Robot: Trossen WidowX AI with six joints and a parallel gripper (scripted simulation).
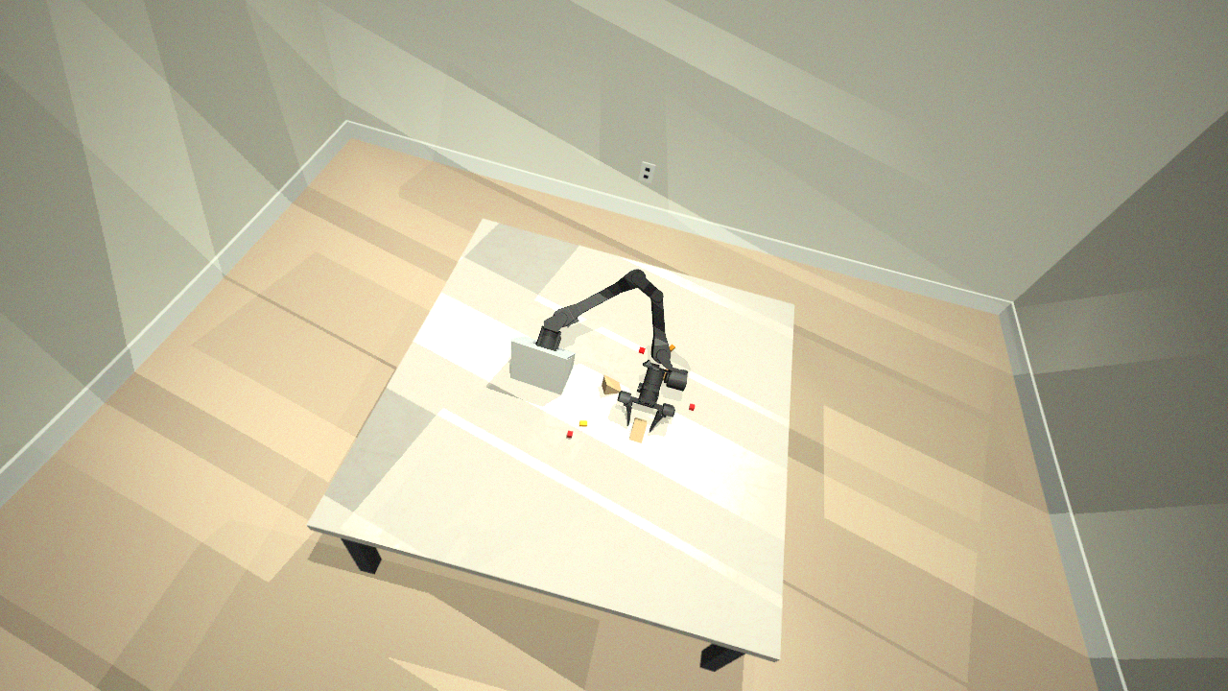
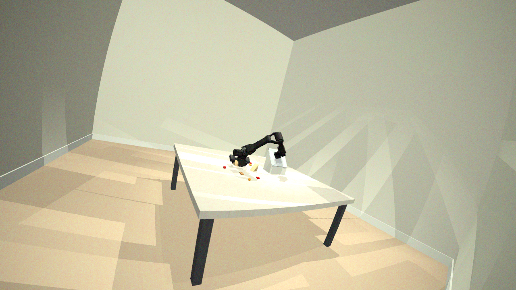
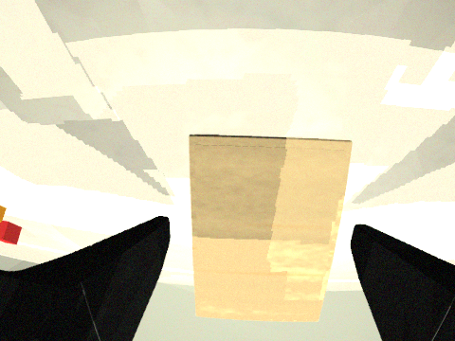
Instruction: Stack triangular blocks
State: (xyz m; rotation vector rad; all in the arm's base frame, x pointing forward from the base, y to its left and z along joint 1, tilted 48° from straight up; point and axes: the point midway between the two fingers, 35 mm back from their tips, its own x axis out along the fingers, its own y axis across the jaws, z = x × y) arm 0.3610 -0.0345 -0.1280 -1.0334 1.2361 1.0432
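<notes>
Now: gripper tip 10 mm below the triangular block.
</notes>
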